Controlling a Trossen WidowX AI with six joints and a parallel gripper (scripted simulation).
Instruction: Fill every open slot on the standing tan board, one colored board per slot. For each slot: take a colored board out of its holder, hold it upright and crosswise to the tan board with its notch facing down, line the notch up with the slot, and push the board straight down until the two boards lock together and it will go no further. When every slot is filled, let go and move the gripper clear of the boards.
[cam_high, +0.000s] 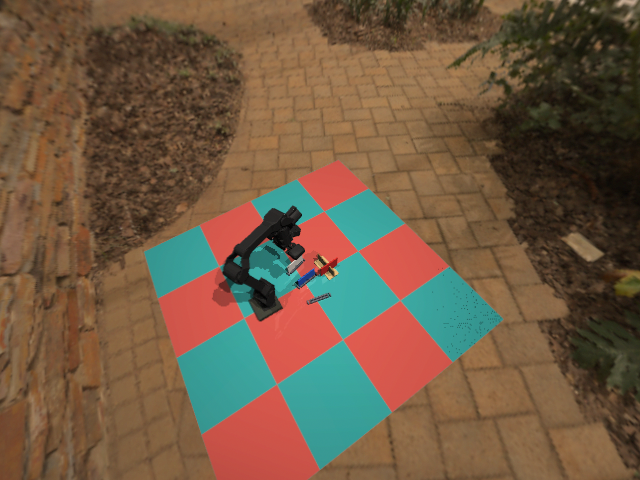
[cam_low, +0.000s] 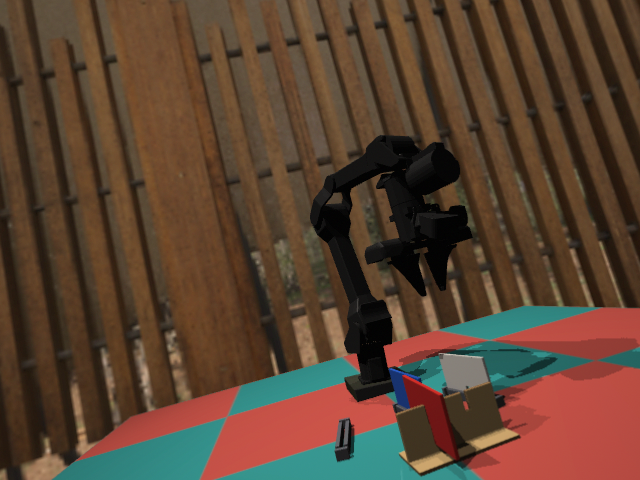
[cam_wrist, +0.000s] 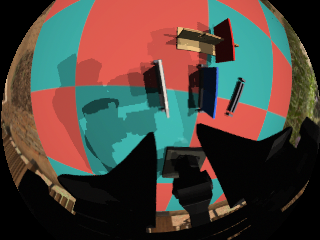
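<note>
The grey board is 2 cm ahead of my gripper tip and 14 cm below it. From my gripper tip the other things lie so: blue board: 4 cm ahead, 9 cm to the right, 14 cm below; then red board: 16 cm ahead, 10 cm to the right, 13 cm below; then tan board: 15 cm ahead, 7 cm to the right, 15 cm below.
</note>
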